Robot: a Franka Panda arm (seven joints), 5 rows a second.
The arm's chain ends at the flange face. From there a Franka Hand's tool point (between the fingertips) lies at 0.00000 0.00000 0.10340 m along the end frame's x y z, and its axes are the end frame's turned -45 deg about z.
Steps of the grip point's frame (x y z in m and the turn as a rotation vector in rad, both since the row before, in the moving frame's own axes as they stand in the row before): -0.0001 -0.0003 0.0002 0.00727 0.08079 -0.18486; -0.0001 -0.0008 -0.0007 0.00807 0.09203 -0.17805; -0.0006 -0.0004 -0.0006 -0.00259 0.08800 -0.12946; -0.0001 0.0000 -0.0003 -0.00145 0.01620 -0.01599; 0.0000 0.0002 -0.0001 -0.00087 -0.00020 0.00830; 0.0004 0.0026 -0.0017 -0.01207 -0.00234 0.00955
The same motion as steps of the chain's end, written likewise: -0.0050 0.0067 0.0005 0.06227 0.05199 -0.18486; -0.0061 0.0073 -0.0003 0.07078 0.05937 -0.17805; -0.0069 0.0068 -0.0002 0.06039 0.06406 -0.12946; -0.0014 0.0012 -0.0003 0.01043 0.01248 -0.01599; 0.0001 0.0001 -0.0001 -0.00076 0.00047 0.00830; 0.0014 0.0005 -0.0017 -0.01019 0.00688 0.00955
